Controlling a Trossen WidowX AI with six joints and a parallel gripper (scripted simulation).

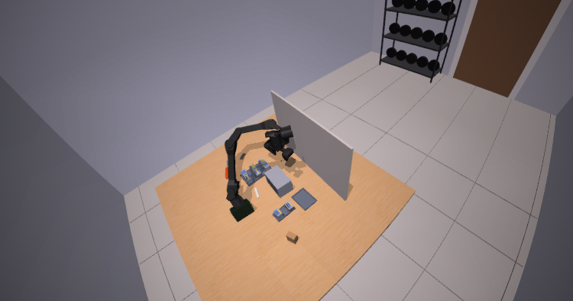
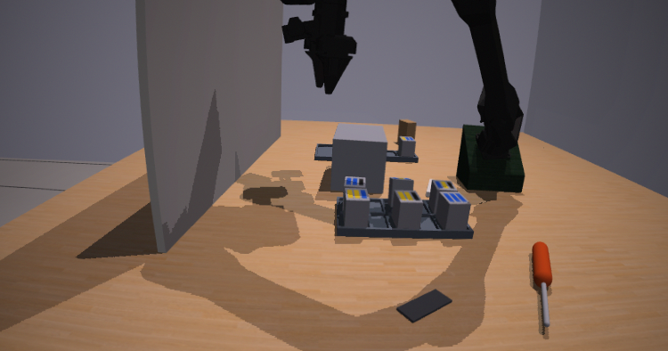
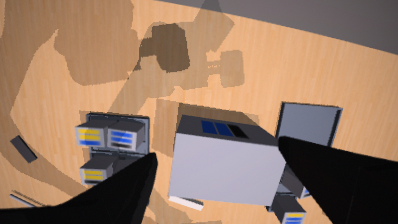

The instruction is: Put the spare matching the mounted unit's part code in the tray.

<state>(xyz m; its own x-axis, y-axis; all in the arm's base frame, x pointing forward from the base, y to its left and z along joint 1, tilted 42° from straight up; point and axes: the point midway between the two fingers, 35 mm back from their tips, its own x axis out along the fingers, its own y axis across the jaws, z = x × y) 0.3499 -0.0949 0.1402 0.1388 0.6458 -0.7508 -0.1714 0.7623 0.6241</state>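
Now: the grey spare 50 mm behind my gripper tip, 140 mm to the left of it and 140 mm below it. Round my gripper tip: grey wall panel 170 mm ahead, 60 mm to the right, 40 mm above; brown block 260 mm behind, 360 mm to the right, 150 mm below; dark tray 40 mm behind, 220 mm to the right, 180 mm below.
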